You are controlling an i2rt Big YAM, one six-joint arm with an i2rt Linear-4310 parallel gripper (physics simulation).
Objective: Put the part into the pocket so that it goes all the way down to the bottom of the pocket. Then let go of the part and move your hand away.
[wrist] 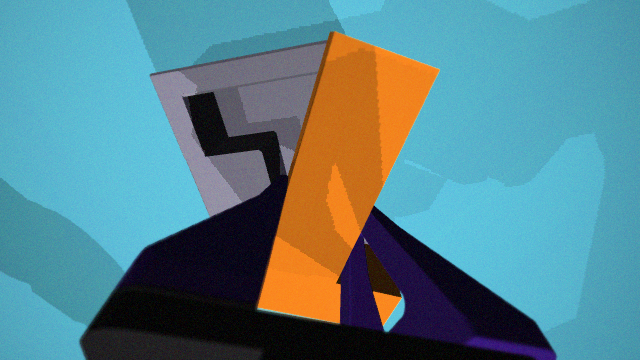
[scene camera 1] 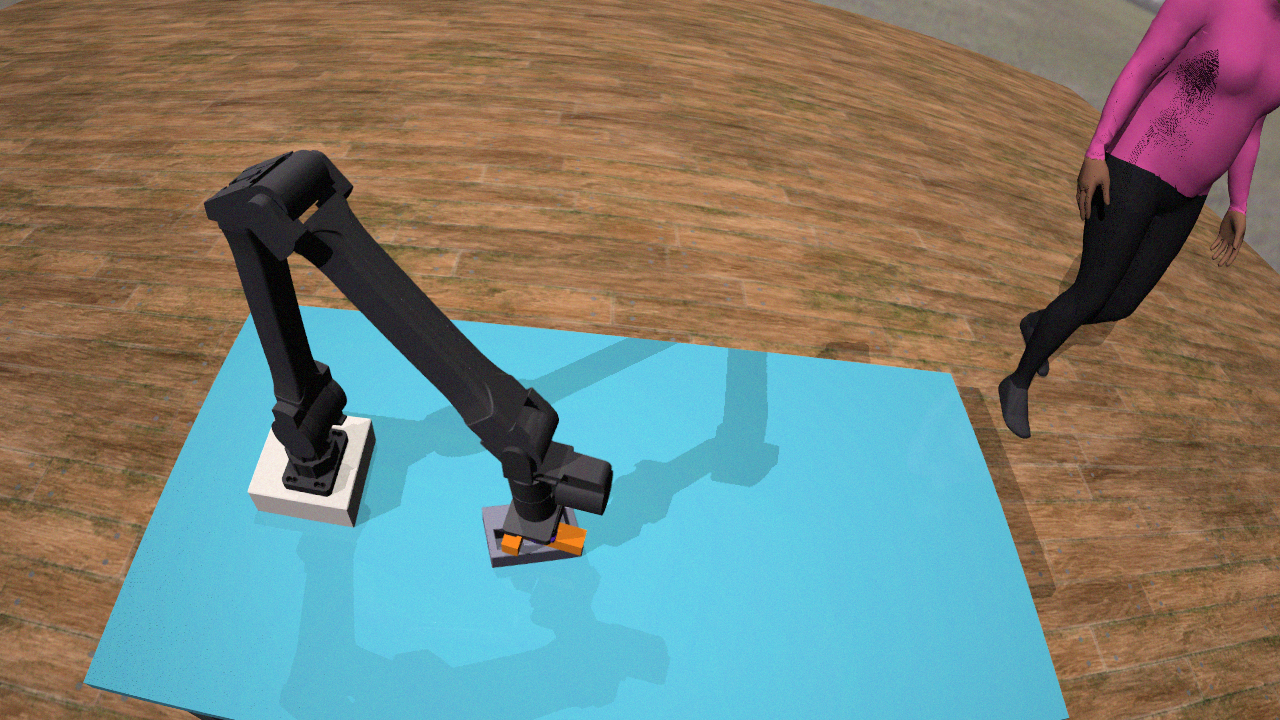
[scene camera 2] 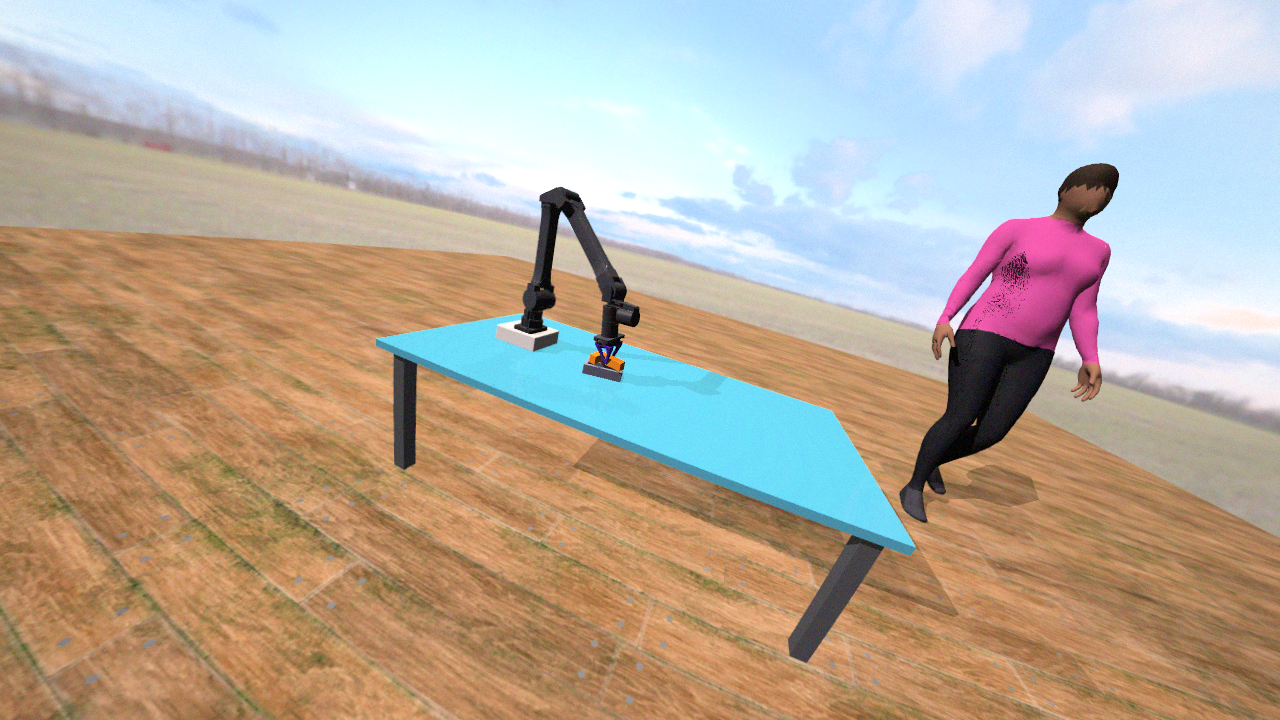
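Where they show: gripper, fingertip midpoint: (wrist: pixel 317 195) (scene camera 1: pixel 541 533) (scene camera 2: pixel 607 362); arm's base, link origin: (scene camera 1: pixel 316 462) (scene camera 2: pixel 530 329).
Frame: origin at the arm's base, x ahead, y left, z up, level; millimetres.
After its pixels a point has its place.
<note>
The orange part (scene camera 1: pixel 570 539) @(y -80, x 417, z 22 mm) (scene camera 2: pixel 609 362) @(y -82, x 389, z 7 mm) (wrist: pixel 345 150) @(y -70, x 408, z 23 mm) is held by my gripper (scene camera 1: pixel 538 540) @(y -62, x 375, z -1 mm) (scene camera 2: pixel 606 356) @(y -62, x 375, z -1 mm) (wrist: pixel 317 195) @(y -62, x 375, z -1 mm), whose purple fingers are shut on it. The grey block (scene camera 1: pixel 490 530) @(y -58, x 298, z -21 mm) (scene camera 2: pixel 602 371) @(y -85, x 372, z -32 mm) (wrist: pixel 175 100) @(y 9, x 403, z -21 mm) with the pocket lies on the table beneath. The part is over the block, close above or on its rim; contact cannot be told. In the wrist view its long arm is turned at an angle to the block's sides and hides the block's right portion. The pocket's visible corner shows a grey floor and dark shadow. The gripper hides the middle of the part.
The arm's white base block (scene camera 1: pixel 308 501) @(y -74, x 8, z 0 mm) (scene camera 2: pixel 528 336) @(y -75, x 45, z -4 mm) stands on the blue table (scene camera 1: pixel 850 537) @(y -1, x 899, z -57 mm) (scene camera 2: pixel 716 429) @(y -155, x 802, z -57 mm), to the left of the grey block in scene camera 1. A person in a pink top (scene camera 1: pixel 1181 98) (scene camera 2: pixel 1038 277) stands on the floor beyond the table's right end.
</note>
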